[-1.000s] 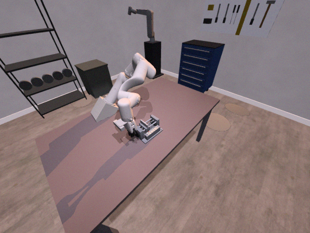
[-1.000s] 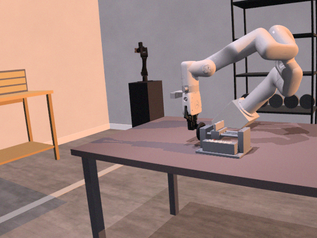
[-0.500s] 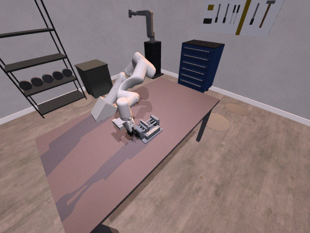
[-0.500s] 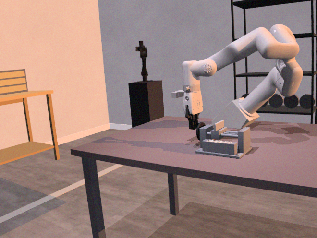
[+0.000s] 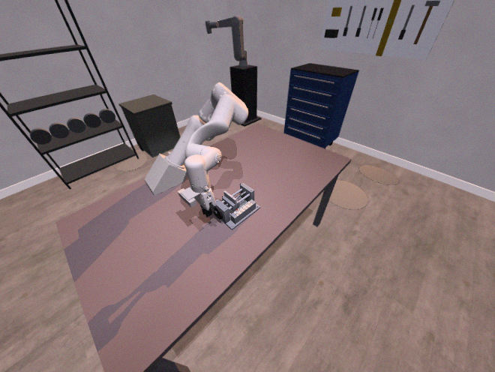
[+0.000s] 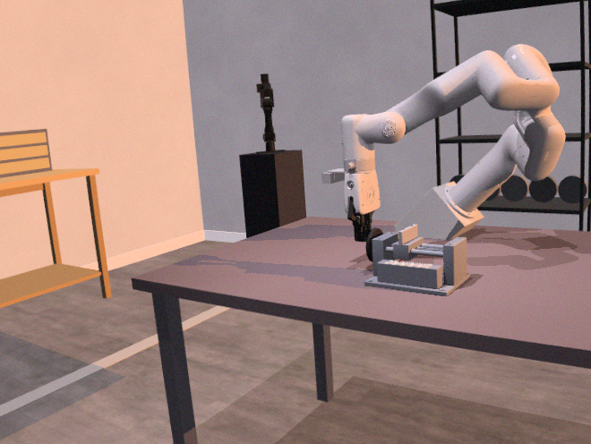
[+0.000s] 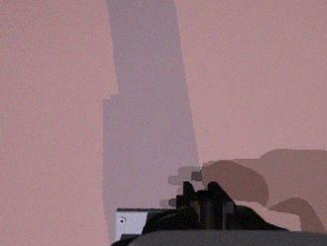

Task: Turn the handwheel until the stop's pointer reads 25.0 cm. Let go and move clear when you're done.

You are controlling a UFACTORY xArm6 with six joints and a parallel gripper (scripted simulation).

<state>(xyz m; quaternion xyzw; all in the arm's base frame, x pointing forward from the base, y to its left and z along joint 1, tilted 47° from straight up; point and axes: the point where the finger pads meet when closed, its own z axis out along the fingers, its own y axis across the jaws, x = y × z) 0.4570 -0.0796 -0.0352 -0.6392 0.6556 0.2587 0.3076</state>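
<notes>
Right now my hand is 2 cm short of the sliding stop block, 13 cm to the right of it and 1 cm above it. Round my hand: black handwheel 2 cm to the left, 1 cm below.
</notes>
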